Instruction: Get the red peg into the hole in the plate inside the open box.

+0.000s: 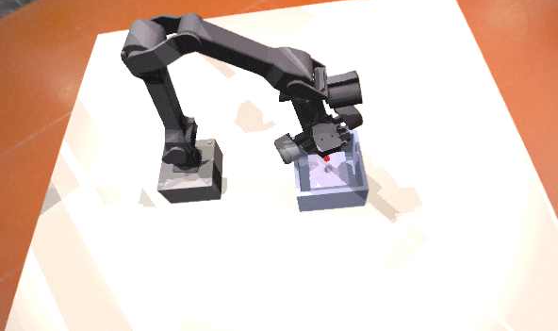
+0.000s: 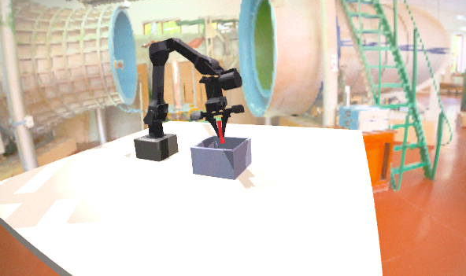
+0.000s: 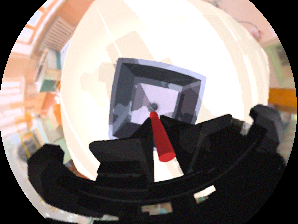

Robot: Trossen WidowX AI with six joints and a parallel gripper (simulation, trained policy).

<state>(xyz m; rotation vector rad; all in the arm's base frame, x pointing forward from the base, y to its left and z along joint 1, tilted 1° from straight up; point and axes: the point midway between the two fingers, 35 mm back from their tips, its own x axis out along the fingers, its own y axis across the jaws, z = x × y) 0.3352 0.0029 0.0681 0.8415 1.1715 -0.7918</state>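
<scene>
The red peg is 10 mm behind my gripper tip, 10 mm to the left of it and 20 mm above it. Round my gripper tip: pale plate: 10 mm ahead, 10 mm to the right, 70 mm below; box: 10 mm ahead, 10 mm to the right, 90 mm below.
</scene>
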